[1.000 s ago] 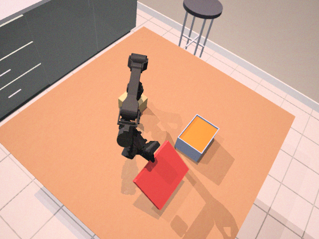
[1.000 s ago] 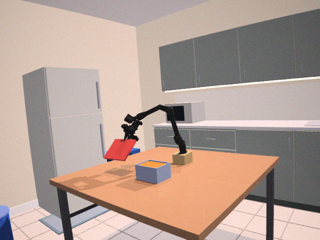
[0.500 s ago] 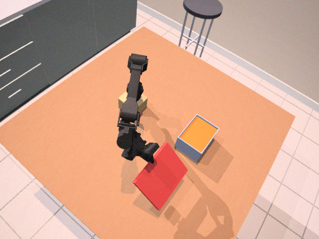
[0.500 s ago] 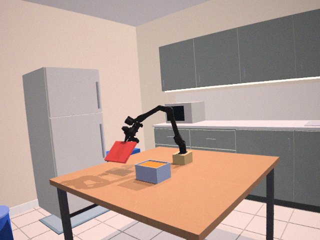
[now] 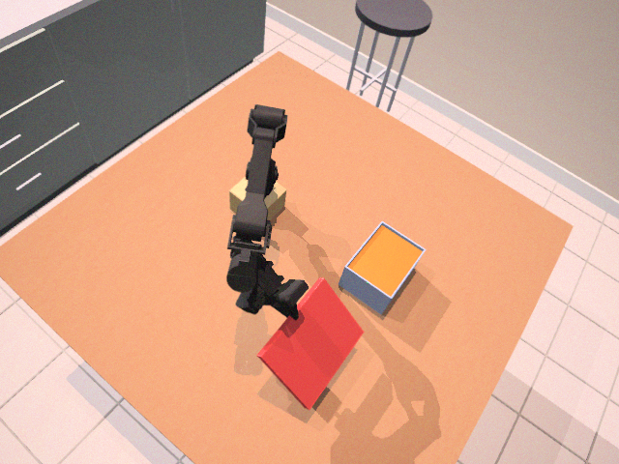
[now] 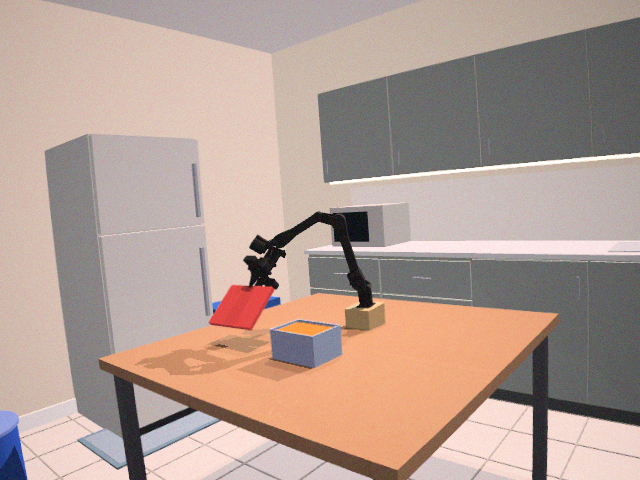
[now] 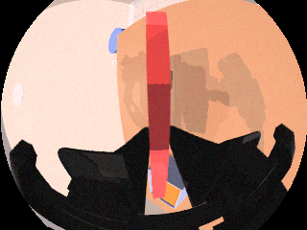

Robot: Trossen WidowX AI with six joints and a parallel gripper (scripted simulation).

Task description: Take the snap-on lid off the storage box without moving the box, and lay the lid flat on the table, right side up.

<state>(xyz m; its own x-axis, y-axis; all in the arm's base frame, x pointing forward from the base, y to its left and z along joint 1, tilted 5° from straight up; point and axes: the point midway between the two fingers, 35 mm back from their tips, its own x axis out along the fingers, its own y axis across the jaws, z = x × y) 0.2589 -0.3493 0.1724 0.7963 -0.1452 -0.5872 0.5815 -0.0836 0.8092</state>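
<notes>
The red lid lies 6 cm ahead of my gripper tip, 5 cm below it and 1 cm to the right of it. From my gripper tip the other things lie so: storage box (32 cm to the left, 15 cm below, 12 cm ahead).
</notes>
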